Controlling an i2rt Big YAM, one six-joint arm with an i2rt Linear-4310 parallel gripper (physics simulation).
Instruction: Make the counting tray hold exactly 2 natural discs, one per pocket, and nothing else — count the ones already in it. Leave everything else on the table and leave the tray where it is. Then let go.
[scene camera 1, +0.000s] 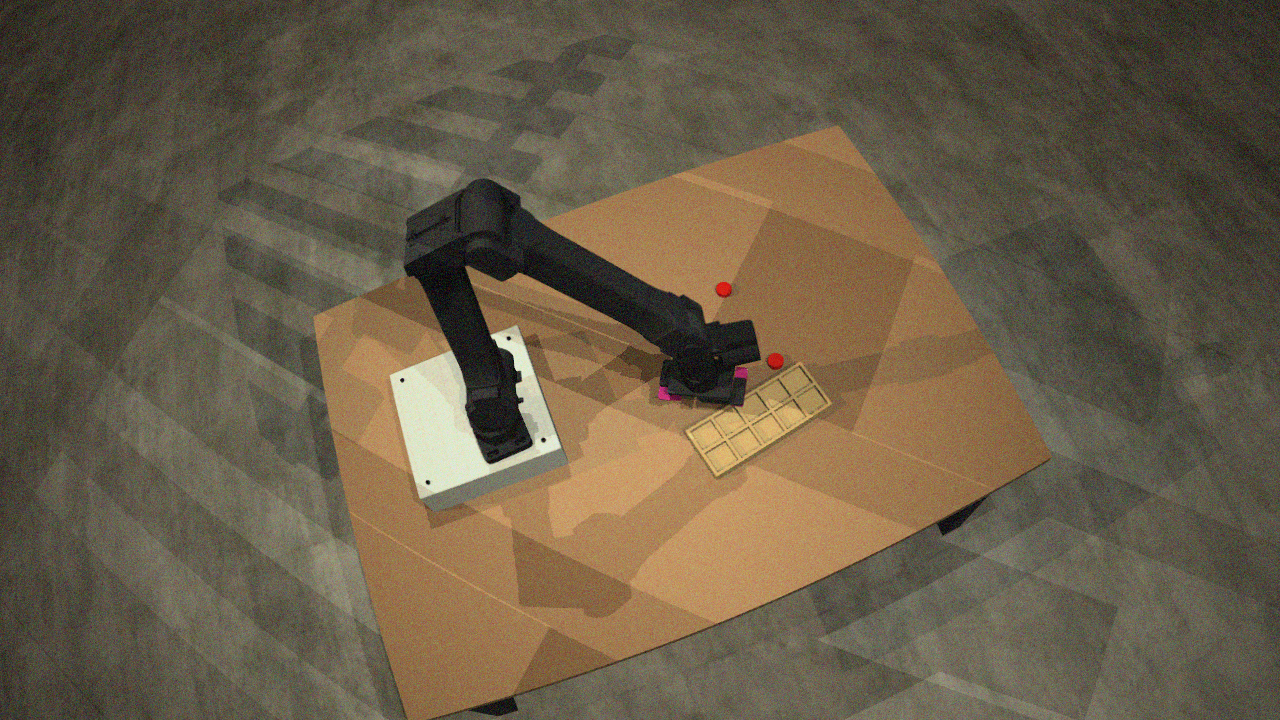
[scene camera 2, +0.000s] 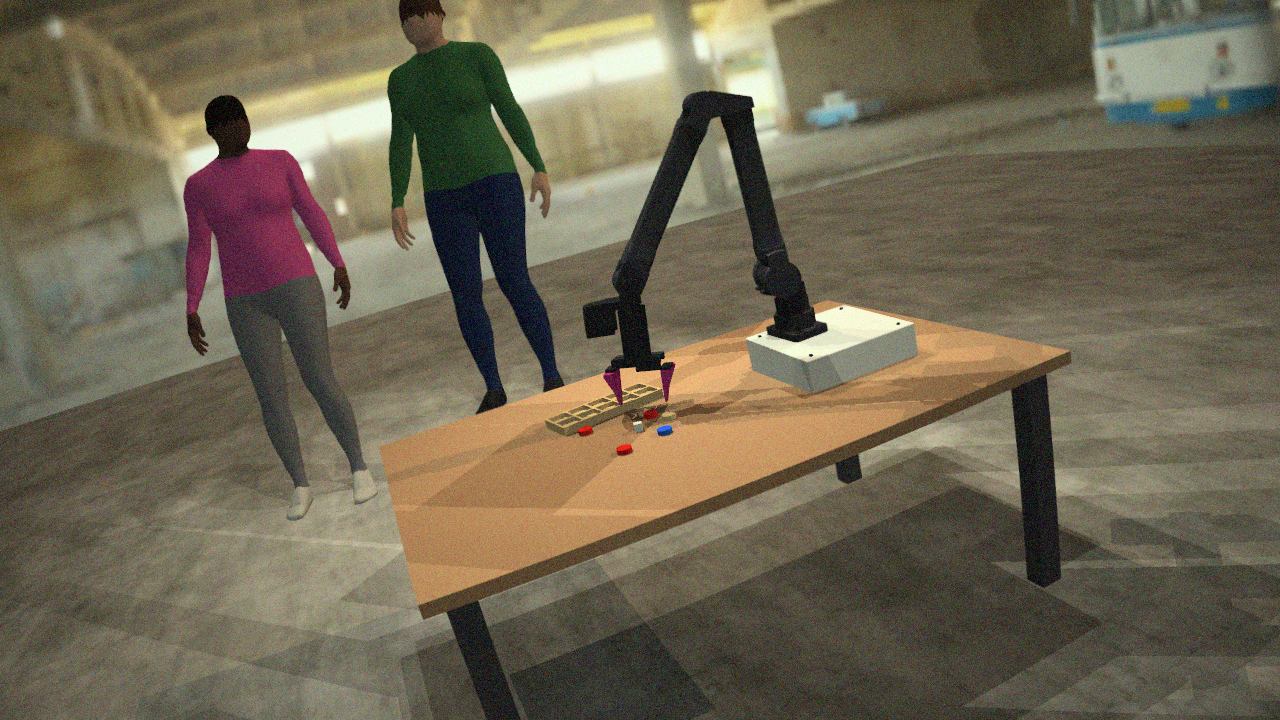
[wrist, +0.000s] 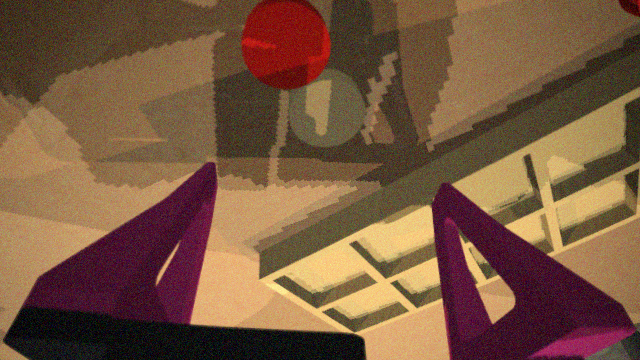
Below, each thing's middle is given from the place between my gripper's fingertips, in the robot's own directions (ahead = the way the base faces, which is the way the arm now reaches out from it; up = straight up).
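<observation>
Measured from my hand, the counting tray (scene camera 1: 727, 439) sits 6 cm ahead and 7 cm to the right.
</observation>
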